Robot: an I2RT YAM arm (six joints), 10 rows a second.
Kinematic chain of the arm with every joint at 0, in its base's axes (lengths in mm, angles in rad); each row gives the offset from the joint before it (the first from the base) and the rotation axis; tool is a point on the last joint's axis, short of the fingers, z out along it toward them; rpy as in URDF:
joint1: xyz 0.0 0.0 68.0 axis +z
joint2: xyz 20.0 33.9 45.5 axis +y
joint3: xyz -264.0 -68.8 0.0 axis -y
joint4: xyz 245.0 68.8 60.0 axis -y
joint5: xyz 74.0 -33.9 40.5 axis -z
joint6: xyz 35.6 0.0 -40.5 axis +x
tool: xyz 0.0 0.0 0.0 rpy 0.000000 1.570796 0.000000
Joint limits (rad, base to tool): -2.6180..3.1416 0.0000..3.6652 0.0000..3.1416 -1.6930..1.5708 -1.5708..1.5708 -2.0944..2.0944
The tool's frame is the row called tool.
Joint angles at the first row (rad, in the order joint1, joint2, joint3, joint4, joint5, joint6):
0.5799 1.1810 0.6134 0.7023 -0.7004 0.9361
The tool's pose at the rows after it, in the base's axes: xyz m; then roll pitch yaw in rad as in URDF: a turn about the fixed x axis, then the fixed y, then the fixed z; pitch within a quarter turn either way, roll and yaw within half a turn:
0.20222 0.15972 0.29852 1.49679 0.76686 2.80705
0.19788 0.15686 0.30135 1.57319 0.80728 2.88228
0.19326 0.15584 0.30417 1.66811 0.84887 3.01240
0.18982 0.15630 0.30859 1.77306 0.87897 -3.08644
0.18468 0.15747 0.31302 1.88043 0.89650 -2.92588
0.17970 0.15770 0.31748 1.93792 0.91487 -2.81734
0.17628 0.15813 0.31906 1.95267 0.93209 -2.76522
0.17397 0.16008 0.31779 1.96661 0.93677 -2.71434
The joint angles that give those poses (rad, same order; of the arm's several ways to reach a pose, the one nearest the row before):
0.5786 1.1474 0.6558 0.5617 -0.7079 0.8482
0.5757 1.1137 0.6787 0.4327 -0.7341 0.7620
0.5766 1.0925 0.7144 0.2867 -0.7898 0.6546
0.5768 1.0914 0.7732 0.1151 -0.8823 0.5240
0.5884 1.0922 0.8339 -0.0647 -0.9280 0.3889
0.5976 1.0908 0.8746 -0.1783 -0.9648 0.2932
0.6052 1.0876 0.8857 -0.2148 -0.9898 0.2489
0.6158 1.0932 0.8921 -0.2447 -1.0124 0.2111

